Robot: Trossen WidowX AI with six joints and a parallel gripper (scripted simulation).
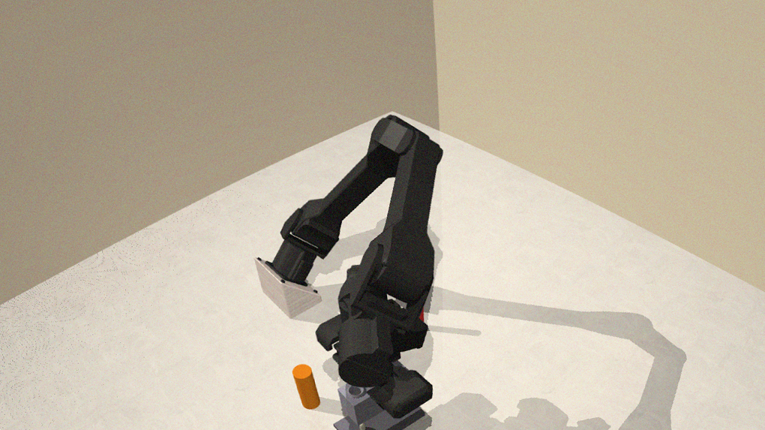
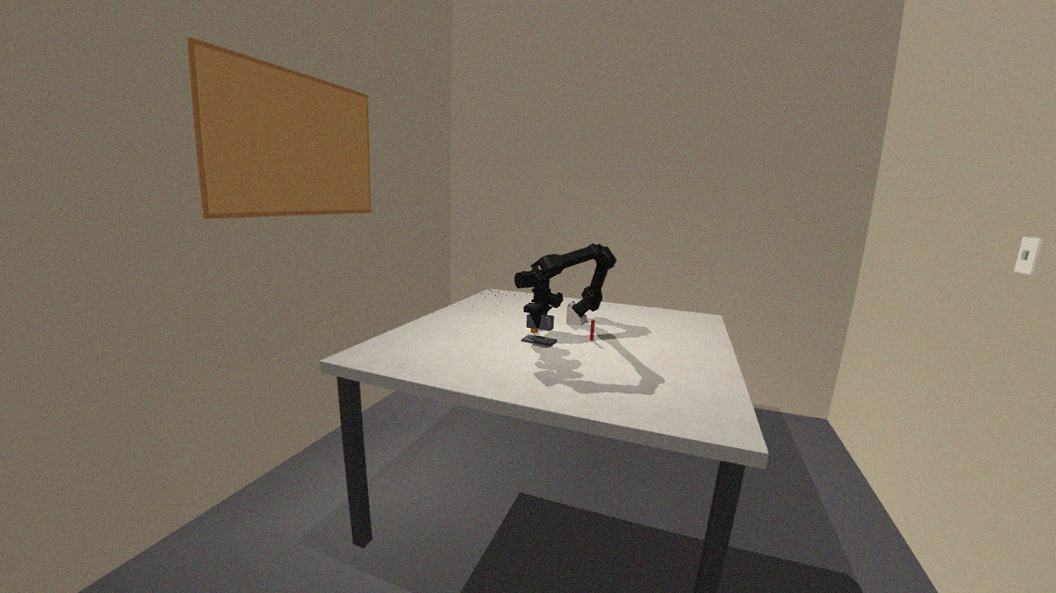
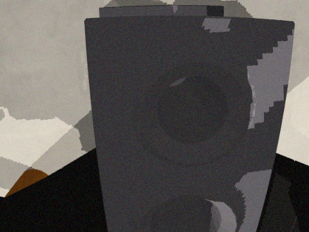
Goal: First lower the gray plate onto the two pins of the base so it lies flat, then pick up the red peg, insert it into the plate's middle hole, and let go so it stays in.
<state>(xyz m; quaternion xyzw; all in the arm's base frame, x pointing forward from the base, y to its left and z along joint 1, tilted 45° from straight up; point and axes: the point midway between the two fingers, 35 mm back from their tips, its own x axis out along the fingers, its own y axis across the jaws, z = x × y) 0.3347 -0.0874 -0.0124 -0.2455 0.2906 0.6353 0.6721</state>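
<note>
Right now the base is 50 mm below my gripper tip. The rest, counted from my gripper tip: gray plate 30 mm above; then orange cylinder 100 mm behind, 50 mm to the right, 20 mm below; then red peg 110 mm behind, 180 mm to the left, 20 mm below.
</note>
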